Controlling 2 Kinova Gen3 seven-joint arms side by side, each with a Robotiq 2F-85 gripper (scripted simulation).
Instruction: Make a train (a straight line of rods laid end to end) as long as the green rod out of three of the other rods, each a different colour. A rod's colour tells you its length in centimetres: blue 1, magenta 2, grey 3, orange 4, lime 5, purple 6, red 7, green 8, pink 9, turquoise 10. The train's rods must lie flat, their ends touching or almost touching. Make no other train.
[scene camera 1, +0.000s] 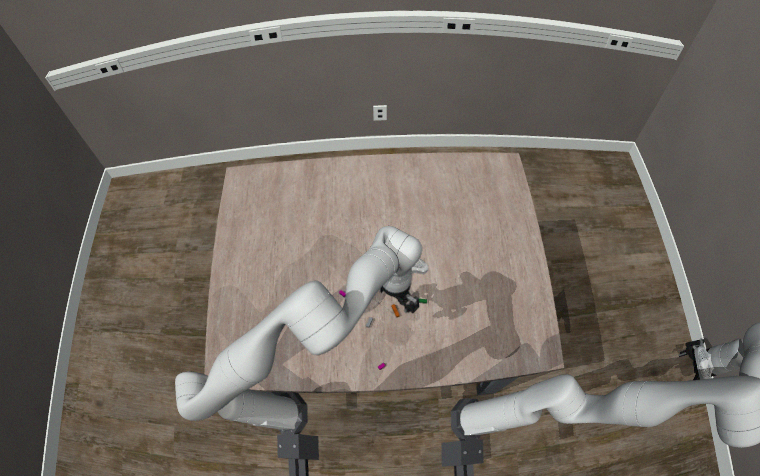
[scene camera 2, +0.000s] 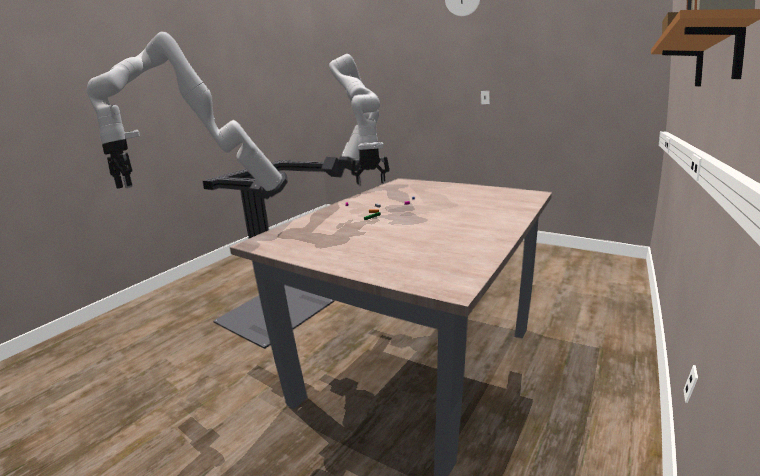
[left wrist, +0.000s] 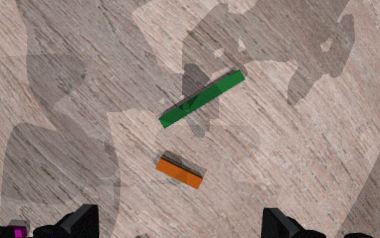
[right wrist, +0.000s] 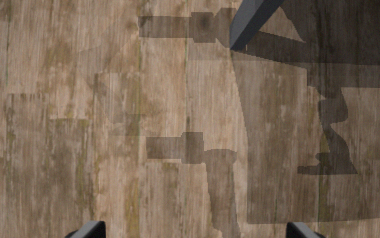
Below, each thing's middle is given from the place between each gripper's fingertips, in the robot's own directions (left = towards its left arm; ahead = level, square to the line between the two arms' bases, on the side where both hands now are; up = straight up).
My left gripper is now 4 cm short of the green rod (left wrist: 235, 78), 6 cm to the left of it and 11 cm above it.
The green rod is 78 cm to the left of my right hand (scene camera 2: 124, 187), 34 cm ahead of it and 28 cm below it.
